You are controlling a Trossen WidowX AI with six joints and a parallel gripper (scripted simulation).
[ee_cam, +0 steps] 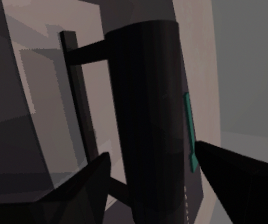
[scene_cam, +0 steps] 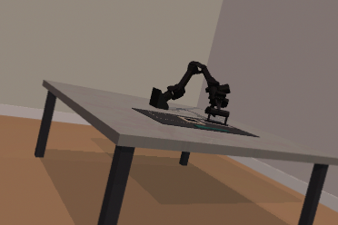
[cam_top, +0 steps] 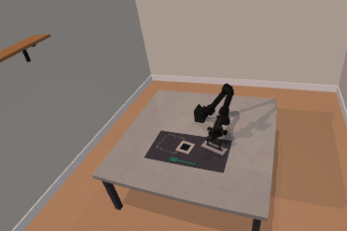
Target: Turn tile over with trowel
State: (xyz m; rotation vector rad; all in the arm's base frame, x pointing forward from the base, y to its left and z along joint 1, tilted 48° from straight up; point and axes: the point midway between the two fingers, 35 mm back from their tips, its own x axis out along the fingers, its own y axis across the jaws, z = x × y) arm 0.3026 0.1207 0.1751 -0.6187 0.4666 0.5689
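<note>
My gripper tip is 7 cm short of the dark mat, 17 cm to the left of it and 8 cm above it. The rest, counted from my gripper tip: green trowel (21 cm ahead, 18 cm to the right, 6 cm below); then tile (6 cm ahead, 20 cm to the right, 6 cm below).
</note>
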